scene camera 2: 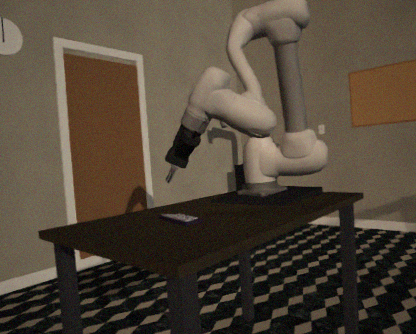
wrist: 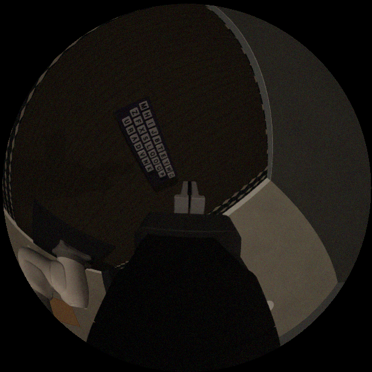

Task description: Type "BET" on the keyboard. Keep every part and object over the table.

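Seen in the pictures: gripper, between the fingertips: (scene camera 2: 167, 181); arm's base, origin of its link: (scene camera 2: 262, 191).
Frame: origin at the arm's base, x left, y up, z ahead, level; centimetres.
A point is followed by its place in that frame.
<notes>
The keyboard (scene camera 2: 181, 218) {x 19.6, y -0.7, z 60.8 cm} (wrist: 145, 141) is a small dark purple slab with three rows of pale letter keys, lying flat on the dark table (scene camera 2: 125, 240) {x 25.2, y -2.5, z 83.6 cm} (wrist: 215, 90). In the wrist view its B key (wrist: 157, 140), T key (wrist: 160, 148) and E key (wrist: 163, 155) lie one after another in the row nearest the right side. My gripper (scene camera 2: 169, 180) {x 12.6, y 11.6, z 60.7 cm} (wrist: 188, 189) is shut with nothing between its fingers. It is tilted and hangs well above the table, clear of the keyboard. In the wrist view the fingertips appear just below and right of the keyboard's C key end.
The arm's base (scene camera 2: 262, 189) {x 5.7, y 2.0, z 5.8 cm} stands at the far end of the table on a dark plate (scene camera 2: 307, 192) {x 22.0, y -0.2, z -6.1 cm}. A brown door (scene camera 2: 102, 145) and walls stand behind. The checkered floor (scene camera 2: 280, 280) lies beyond the table's edges.
</notes>
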